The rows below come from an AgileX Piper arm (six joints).
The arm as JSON. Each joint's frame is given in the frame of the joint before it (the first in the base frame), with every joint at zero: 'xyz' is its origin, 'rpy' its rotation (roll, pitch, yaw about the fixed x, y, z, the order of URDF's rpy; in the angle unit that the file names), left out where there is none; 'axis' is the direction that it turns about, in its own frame. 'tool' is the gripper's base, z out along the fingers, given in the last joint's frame.
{
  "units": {
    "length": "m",
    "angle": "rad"
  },
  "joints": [
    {
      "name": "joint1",
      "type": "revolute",
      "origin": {
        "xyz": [
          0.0,
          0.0,
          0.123
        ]
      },
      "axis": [
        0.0,
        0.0,
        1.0
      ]
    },
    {
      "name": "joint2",
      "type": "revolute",
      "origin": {
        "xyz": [
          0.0,
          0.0,
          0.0
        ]
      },
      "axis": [
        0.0,
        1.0,
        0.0
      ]
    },
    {
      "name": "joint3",
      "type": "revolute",
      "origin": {
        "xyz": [
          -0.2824,
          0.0,
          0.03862
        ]
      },
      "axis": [
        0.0,
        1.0,
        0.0
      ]
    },
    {
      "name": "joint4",
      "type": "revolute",
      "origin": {
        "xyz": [
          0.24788,
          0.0,
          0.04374
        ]
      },
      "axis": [
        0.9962,
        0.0,
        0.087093
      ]
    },
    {
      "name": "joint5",
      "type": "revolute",
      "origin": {
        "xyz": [
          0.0,
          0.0,
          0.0
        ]
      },
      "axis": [
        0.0,
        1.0,
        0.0
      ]
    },
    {
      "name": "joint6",
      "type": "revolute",
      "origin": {
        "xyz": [
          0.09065,
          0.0,
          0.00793
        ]
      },
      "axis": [
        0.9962,
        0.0,
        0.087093
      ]
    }
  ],
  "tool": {
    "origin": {
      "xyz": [
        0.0,
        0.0,
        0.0
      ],
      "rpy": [
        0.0,
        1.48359,
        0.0
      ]
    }
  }
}
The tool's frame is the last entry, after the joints.
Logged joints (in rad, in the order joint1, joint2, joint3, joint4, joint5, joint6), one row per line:
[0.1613 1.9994 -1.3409 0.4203 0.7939 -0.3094]
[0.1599 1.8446 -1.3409 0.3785 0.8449 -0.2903]
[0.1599 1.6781 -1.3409 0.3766 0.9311 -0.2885]
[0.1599 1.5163 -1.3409 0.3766 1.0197 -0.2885]
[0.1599 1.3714 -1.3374 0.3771 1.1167 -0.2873]
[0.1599 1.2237 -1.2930 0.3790 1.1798 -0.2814]
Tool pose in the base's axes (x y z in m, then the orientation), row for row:
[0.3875 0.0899 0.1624 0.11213 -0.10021 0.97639 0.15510]
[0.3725 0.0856 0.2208 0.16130 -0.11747 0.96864 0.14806]
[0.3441 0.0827 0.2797 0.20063 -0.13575 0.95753 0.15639]
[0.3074 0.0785 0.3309 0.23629 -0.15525 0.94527 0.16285]
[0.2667 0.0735 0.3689 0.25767 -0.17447 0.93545 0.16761]
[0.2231 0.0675 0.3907 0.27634 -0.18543 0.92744 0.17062]
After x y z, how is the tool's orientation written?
As a quaternion, w x y z.
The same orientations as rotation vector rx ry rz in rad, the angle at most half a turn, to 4 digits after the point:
[-0.2942 2.8661 0.4553]
[-0.3354 2.7654 0.4227]
[-0.3793 2.6757 0.4370]
[-0.4257 2.5921 0.4466]
[-0.4732 2.5369 0.4546]
[-0.4981 2.4913 0.4583]

